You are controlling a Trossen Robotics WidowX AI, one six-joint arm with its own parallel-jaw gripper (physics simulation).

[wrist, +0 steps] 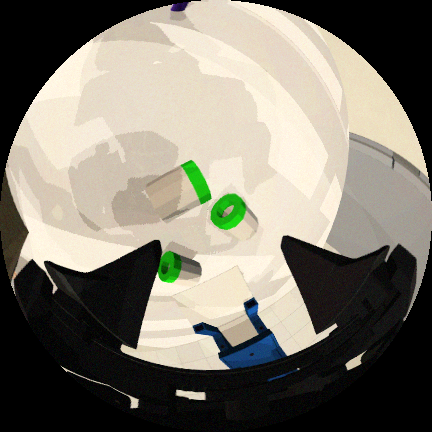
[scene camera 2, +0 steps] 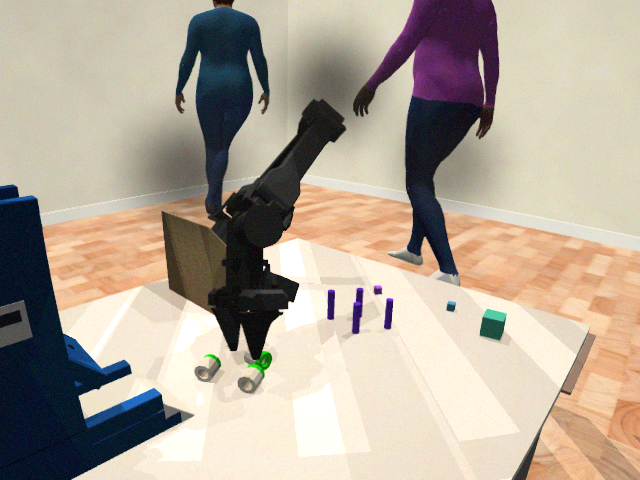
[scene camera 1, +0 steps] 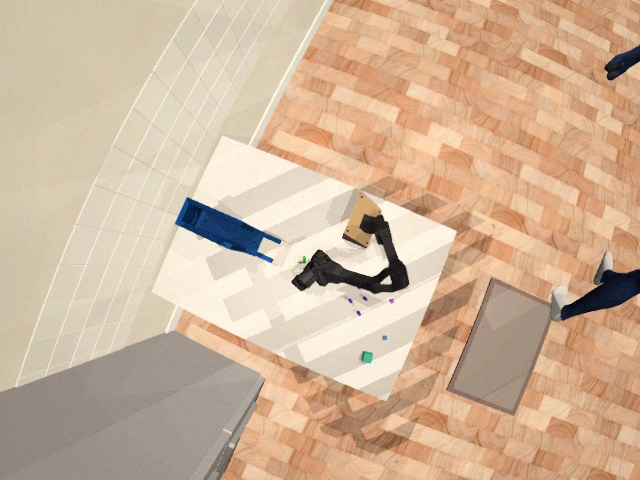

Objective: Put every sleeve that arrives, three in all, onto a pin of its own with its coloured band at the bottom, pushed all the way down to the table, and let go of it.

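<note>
Three grey sleeves with green bands lie on their sides on the table. One (scene camera 2: 208, 368) (wrist: 189, 268) lies on the chute side. Another (scene camera 2: 250, 379) (wrist: 245, 227) lies nearer scene camera 2. The third (scene camera 2: 250, 357) (wrist: 167, 193) is partly hidden behind a finger in the scene camera 2 view; its band is close to the second sleeve's band. Several upright purple pins (scene camera 1: 358, 313) (scene camera 2: 388, 313) stand bare. My gripper (scene camera 2: 245, 352) (wrist: 222, 244) is open and empty, pointing down above the sleeves. The arm hides most of the sleeves in the scene camera 1 view.
A blue chute (scene camera 1: 219, 227) (scene camera 2: 25, 253) (wrist: 255, 352) stands beyond the sleeves. A tan board (scene camera 1: 361, 209) (scene camera 2: 191, 258) is by the arm's base. A green cube (scene camera 1: 367, 357) (scene camera 2: 493, 324), a small blue cube (scene camera 1: 384, 337) (scene camera 2: 451, 305) and a small purple cube (scene camera 1: 391, 300) (scene camera 2: 377, 289) lie on the pins' side.
</note>
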